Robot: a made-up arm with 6 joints.
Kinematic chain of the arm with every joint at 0, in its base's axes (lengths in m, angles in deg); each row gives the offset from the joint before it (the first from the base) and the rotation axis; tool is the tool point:
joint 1: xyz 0 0 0.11 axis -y
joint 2: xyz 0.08 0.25 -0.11 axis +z
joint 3: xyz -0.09 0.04 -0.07 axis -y
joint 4: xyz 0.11 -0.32 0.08 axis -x
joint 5: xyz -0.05 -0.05 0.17 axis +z
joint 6: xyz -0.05 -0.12 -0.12 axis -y
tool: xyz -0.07 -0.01 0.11
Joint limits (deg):
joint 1: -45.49..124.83
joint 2: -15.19..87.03
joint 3: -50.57..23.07
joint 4: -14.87..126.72
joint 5: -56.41..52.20
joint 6: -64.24..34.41
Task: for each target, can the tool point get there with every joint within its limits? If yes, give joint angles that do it. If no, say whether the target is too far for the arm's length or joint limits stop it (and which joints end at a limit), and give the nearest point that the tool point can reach.
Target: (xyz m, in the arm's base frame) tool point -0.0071 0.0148 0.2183
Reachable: yes | joints 49.98 47.68 9.84 70.86 -40.61 -45.56
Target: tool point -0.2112 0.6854 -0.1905
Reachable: no: joint limits stop it (at a limit: joint 1, joint 2, joint 3, joint 5, joint 6) | nearest point 0.0042 0.4106 -0.1715 | short by 0.350 m
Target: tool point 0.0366 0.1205 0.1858
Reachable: yes | joints -8.14 7.35 -20.21 90.25 -3.79 1.77
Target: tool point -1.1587 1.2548 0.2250
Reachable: no: too far | nearest point -0.3036 0.4046 0.4272 | short by 1.223 m
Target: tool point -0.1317 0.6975 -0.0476
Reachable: no: joint limits stop it (at a limit: joint 1, joint 2, joint 3, joint 5) | nearest point 0.0356 0.4268 -0.1155 | short by 0.325 m
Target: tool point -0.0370 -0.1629 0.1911
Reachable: yes | joints 29.31 16.22 7.98 9.69 -33.74 -30.91
